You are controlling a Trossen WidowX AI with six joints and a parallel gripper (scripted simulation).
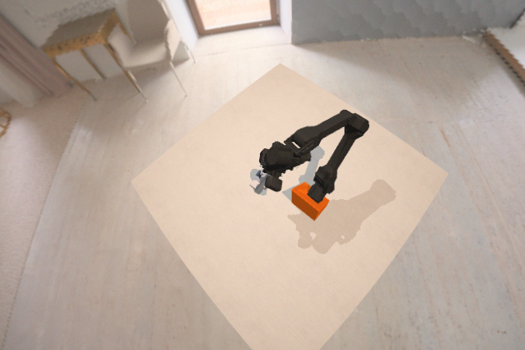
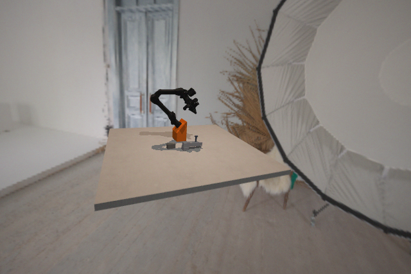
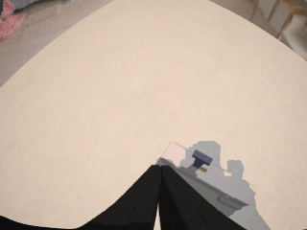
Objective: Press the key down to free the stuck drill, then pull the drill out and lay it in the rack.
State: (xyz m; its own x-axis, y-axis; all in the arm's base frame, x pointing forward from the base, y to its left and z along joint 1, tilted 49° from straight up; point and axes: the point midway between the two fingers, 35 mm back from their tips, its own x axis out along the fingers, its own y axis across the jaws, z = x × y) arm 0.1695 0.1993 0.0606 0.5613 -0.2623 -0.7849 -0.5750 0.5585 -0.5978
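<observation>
The key is 80 mm ahead of my gripper tip, 20 mm to the right of it and 210 mm below it. The rest, counted from my gripper tip: dark boxy part 30 mm ahead, 230 mm to the right, 280 mm below; grey holder 90 mm ahead, 60 mm to the right, 260 mm below; drill 90 mm ahead, 80 mm to the right, 250 mm below.
</observation>
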